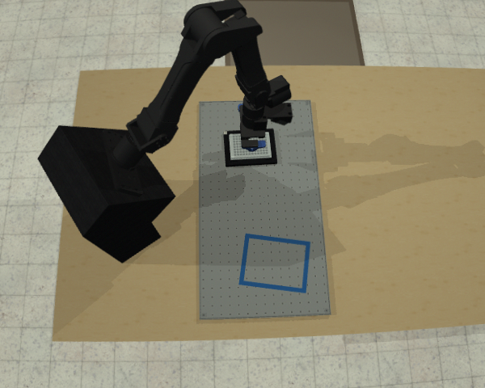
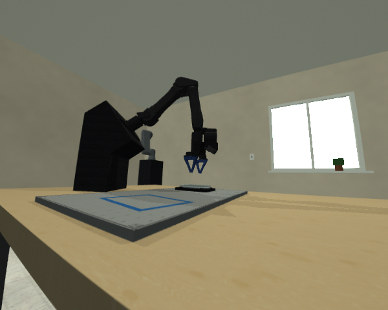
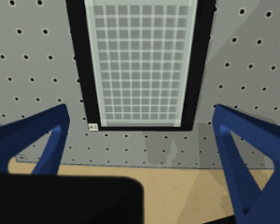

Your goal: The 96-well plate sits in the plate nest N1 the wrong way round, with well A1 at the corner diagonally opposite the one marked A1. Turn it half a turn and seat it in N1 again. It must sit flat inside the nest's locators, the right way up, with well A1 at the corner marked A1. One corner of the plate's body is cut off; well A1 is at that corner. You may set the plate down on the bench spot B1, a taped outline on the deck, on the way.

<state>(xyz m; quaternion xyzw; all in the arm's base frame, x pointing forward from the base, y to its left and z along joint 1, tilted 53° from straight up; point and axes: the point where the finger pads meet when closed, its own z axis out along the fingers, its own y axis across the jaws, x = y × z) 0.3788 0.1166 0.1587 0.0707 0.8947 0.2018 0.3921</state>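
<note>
Right now the clear 96-well plate is 80 mm below my hand. From my hand the other things lie so: black plate nest N1: 90 mm below; then white A1 label: 80 mm behind, 50 mm to the left, 80 mm below.
</note>
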